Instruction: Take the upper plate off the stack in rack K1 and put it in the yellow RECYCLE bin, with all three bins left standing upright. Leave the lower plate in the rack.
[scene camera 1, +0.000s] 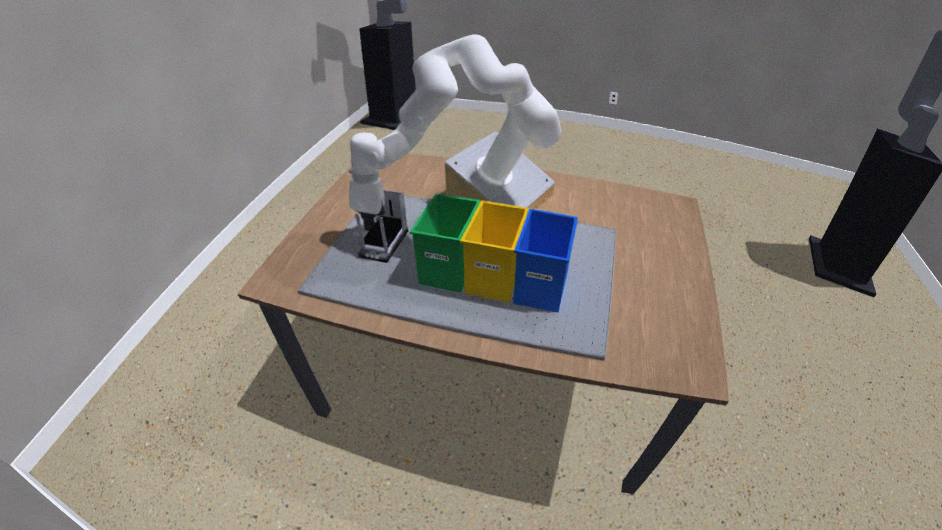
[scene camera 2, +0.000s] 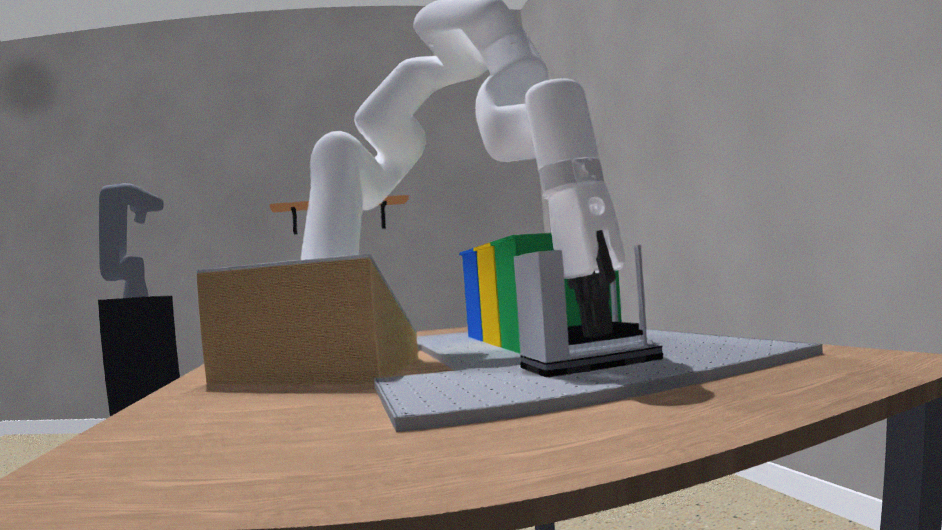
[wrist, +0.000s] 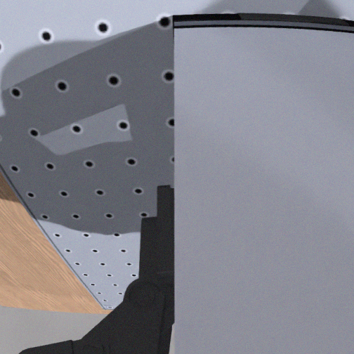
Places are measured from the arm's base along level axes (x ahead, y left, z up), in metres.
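Where they show: gripper, between the fingertips: (scene camera 1: 369, 228) (scene camera 2: 598, 335); arm's base, origin of its link: (scene camera 1: 493, 171) (scene camera 2: 325, 297).
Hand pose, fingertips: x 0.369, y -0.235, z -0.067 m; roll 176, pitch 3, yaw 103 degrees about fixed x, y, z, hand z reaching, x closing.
Each offset is from my fingertips to the top centre of the thing. Level surfaces: height alone.
Rack K1 {dy +0.050, dx +0.001, dz +0.102 m} (scene camera 1: 395, 205) (scene camera 2: 540, 306) stands at the left of the pegboard in scene camera 1, with a tall grey end panel and thin upright posts. A black plate (scene camera 1: 384, 232) (scene camera 2: 627, 327) lies flat in it; I cannot tell the upper and lower plates apart. My gripper (scene camera 1: 370, 225) (scene camera 2: 596, 333) is shut and empty, pointing down within the rack's outline, fingertips near plate height; contact is unclear. In the wrist view the grey panel (wrist: 265, 175) hides one finger. The yellow RECYCLE bin {dy +0.414, dx -0.027, dz +0.139 m} (scene camera 1: 488, 283) (scene camera 2: 487, 296) stands upright between the other two bins.
The green bin {dy +0.286, dx +0.000, dz +0.139 m} (scene camera 1: 438, 273) (scene camera 2: 505, 296) stands upright between the rack and the yellow bin. The blue bin {dy +0.542, dx -0.054, dz +0.139 m} (scene camera 1: 540, 293) (scene camera 2: 469, 296) stands upright on the yellow bin's other side. The arm's sloped base block (scene camera 1: 461, 181) (scene camera 2: 289, 323) is behind the pegboard {dz -0.041 m} (scene camera 1: 368, 296) (scene camera 2: 461, 395).
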